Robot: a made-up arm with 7 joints. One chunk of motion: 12 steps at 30 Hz.
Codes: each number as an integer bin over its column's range. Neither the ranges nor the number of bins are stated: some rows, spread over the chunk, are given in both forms.
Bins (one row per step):
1: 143 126 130 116 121 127 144
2: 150 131 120 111 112 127 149
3: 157 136 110 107 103 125 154
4: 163 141 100 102 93 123 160
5: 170 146 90 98 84 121 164
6: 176 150 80 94 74 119 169
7: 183 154 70 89 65 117 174
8: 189 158 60 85 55 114 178
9: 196 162 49 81 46 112 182
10: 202 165 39 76 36 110 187
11: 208 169 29 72 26 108 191
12: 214 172 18 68 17 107 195
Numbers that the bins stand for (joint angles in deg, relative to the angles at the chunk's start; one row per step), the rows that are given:
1: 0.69 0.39 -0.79 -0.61 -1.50 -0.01 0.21
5: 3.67 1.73 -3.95 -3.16 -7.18 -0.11 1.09
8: 5.77 2.54 -6.32 -5.01 -11.63 -0.22 1.70
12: 8.53 3.47 -9.63 -7.42 -17.46 -0.34 2.44
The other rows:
2: 1.47 0.72 -1.58 -1.32 -2.88 -0.01 0.43
3: 2.24 1.06 -2.37 -1.89 -4.26 -0.05 0.65
4: 2.90 1.40 -3.16 -2.60 -5.80 -0.08 0.91
6: 4.34 2.00 -4.74 -3.73 -8.71 -0.14 1.30
7: 5.11 2.27 -5.53 -4.44 -10.09 -0.18 1.52
9: 6.54 2.80 -7.18 -5.57 -13.01 -0.26 1.87
10: 7.20 3.00 -7.97 -6.28 -14.54 -0.29 2.09
11: 7.87 3.27 -8.76 -6.85 -16.08 -0.32 2.26

